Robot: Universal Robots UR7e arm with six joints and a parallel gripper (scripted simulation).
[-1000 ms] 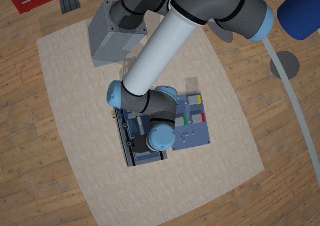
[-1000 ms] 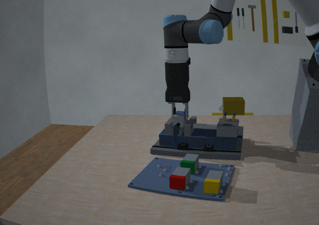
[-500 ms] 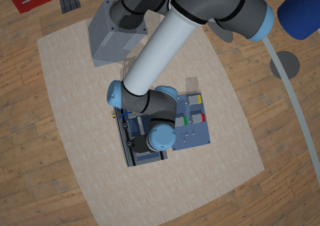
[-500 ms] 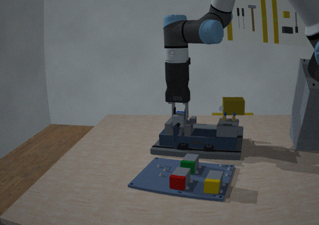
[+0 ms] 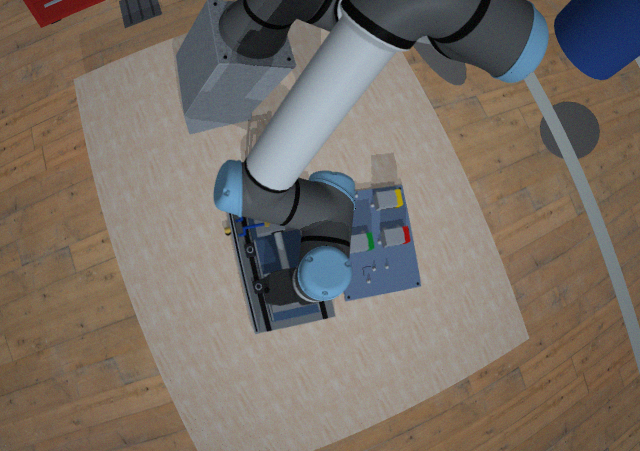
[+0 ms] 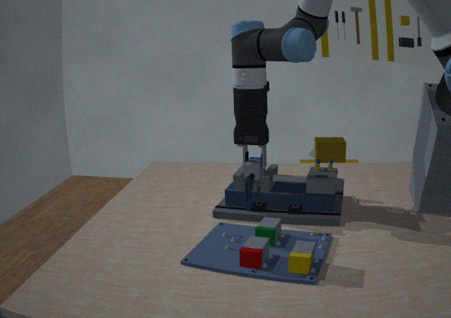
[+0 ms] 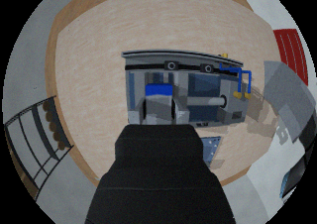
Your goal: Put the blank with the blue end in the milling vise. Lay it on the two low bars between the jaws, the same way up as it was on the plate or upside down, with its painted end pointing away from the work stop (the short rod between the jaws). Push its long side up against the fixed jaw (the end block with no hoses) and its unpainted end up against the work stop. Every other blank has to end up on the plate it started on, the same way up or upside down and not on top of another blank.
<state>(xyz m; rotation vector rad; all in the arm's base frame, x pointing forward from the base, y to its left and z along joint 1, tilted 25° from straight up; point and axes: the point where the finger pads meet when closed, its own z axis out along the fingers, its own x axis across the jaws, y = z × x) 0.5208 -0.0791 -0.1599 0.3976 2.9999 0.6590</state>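
My hand is 4 cm above the fixed jaw, 3 cm short of it and 1 cm to the left of it. Also, from my hand: milling vise (8 cm below, 7 cm behind, 2 cm to the left); blue plate (24 cm to the left, 12 cm below, 2 cm behind); green-ended blank (20 cm to the left, 9 cm below, 3 cm behind).
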